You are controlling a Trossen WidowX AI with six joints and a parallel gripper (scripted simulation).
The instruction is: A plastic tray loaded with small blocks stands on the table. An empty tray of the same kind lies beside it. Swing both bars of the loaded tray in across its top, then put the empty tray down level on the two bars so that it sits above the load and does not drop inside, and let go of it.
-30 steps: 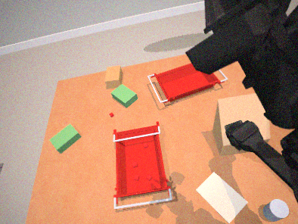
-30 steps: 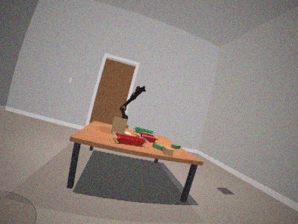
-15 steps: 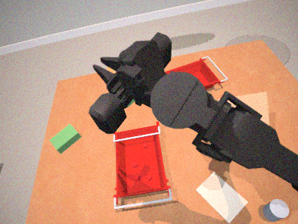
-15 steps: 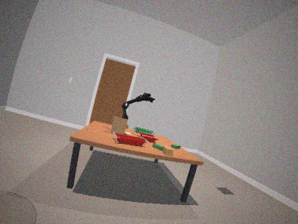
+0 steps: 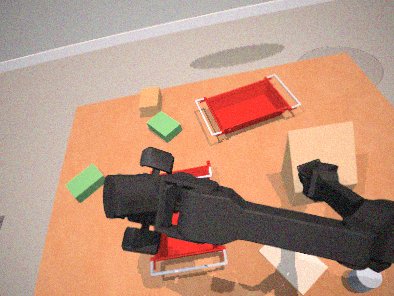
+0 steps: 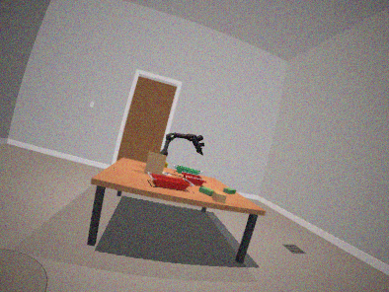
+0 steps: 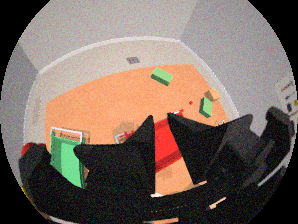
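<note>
Now: gripper tip 390 mm past the red tray, 440 mm to the left of it and 250 mm above it. Round my gripper tip: grey cylinder (470 mm behind, 220 mm to the left, 260 mm below); tiny red cube (20 mm ahead, 370 mm to the right, 290 mm below); white sheet (330 mm behind, 130 mm to the left, 290 mm below).
</note>
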